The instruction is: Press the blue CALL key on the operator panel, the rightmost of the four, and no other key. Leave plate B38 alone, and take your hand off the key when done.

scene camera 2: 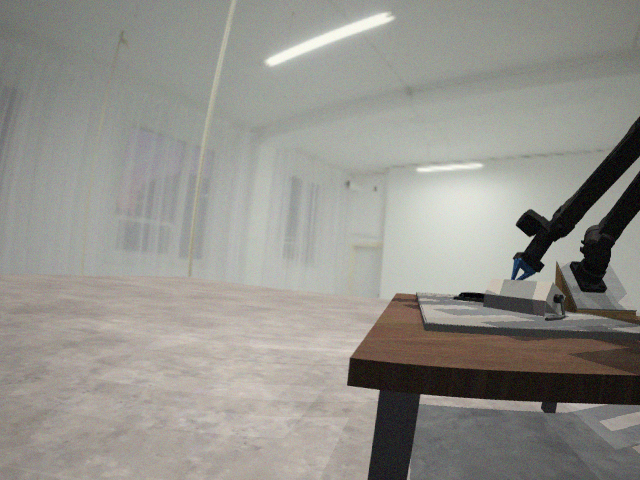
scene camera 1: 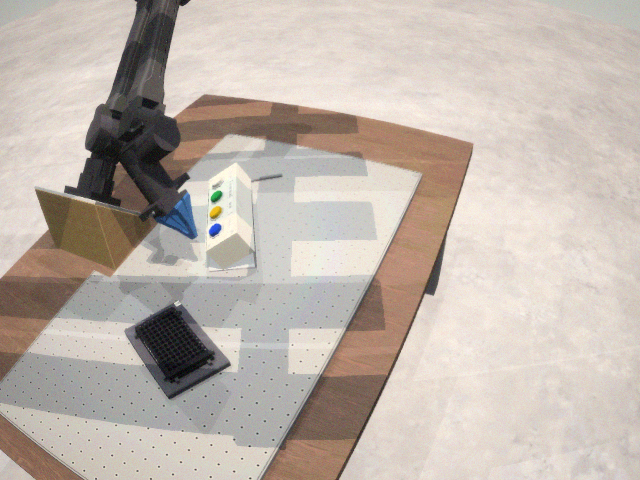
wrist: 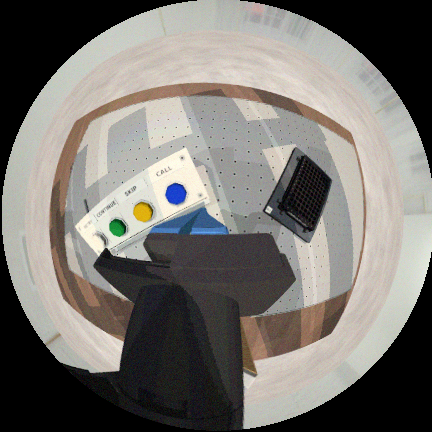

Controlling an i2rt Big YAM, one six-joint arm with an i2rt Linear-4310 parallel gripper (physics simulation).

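Places are measured from the arm's base along level axes (x ahead, y left, z up), in metres.
Pixels of known places: gripper, fingertip midpoint: (scene camera 1: 194, 237) (wrist: 202, 212); arm's base, origin of the base link: (scene camera 2: 586, 278) (scene camera 1: 91, 200).
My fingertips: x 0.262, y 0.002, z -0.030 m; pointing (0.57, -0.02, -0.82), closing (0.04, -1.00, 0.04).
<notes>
For each thing: its top centre in the pictures, then the offset to it from my fingertips. "spot": a spot on its surface instead. Level surfaces: height alone.
- cream operator panel, middle of its top: (wrist: 114, 203) (scene camera 1: 227, 195) (scene camera 2: 523, 280) dx +0.008, dy +0.112, dz +0.014 m
- blue CALL key, middle of its top: (wrist: 172, 191) (scene camera 1: 215, 225) dx +0.023, dy +0.035, dz +0.005 m
- yellow SKIP key, middle of its top: (wrist: 138, 210) (scene camera 1: 215, 208) dx +0.000, dy +0.080, dz +0.005 m
- green key, middle of its top: (wrist: 112, 227) (scene camera 1: 216, 192) dx -0.023, dy +0.124, dz +0.005 m
- white key, middle of its top: (wrist: 94, 240) (scene camera 1: 217, 178) dx -0.046, dy +0.168, dz +0.005 m
- Plate B38, middle of its top: (scene camera 1: 170, 340) (wrist: 310, 190) (scene camera 2: 480, 293) dx +0.048, dy -0.191, dz -0.044 m
- thin grey rod, surface spot: (scene camera 1: 268, 177) spot: dx +0.006, dy +0.291, dz -0.065 m
- perforated board, its level: dz -0.070 m
- wooden table, its level: dz -0.083 m
The cream operator panel (scene camera 1: 244, 214) (scene camera 2: 518, 295) (wrist: 192, 175) has a sloped face with four keys. The blue CALL key (scene camera 1: 215, 229) (wrist: 176, 193) is at one end, beside the yellow SKIP key (scene camera 1: 215, 211) (wrist: 143, 211). The green key (scene camera 1: 216, 196) (wrist: 117, 227) and a white key (scene camera 1: 217, 182) (wrist: 101, 239) follow. My gripper (scene camera 1: 194, 237) (scene camera 2: 512, 279) (wrist: 202, 212) is shut and empty. Its blue tips are near the CALL end, on the key side, with a small gap to the blue key in scene camera 1. Plate B38 (scene camera 1: 174, 343) (wrist: 306, 194), black, lies apart from the gripper.
A thin grey rod (scene camera 1: 268, 177) lies behind the panel. The perforated board (scene camera 1: 330, 299) (wrist: 235, 150) lies on the wooden table (scene camera 1: 413, 217) (scene camera 2: 465, 351). A tan angled plate (scene camera 1: 85, 227) stands by the arm's base.
</notes>
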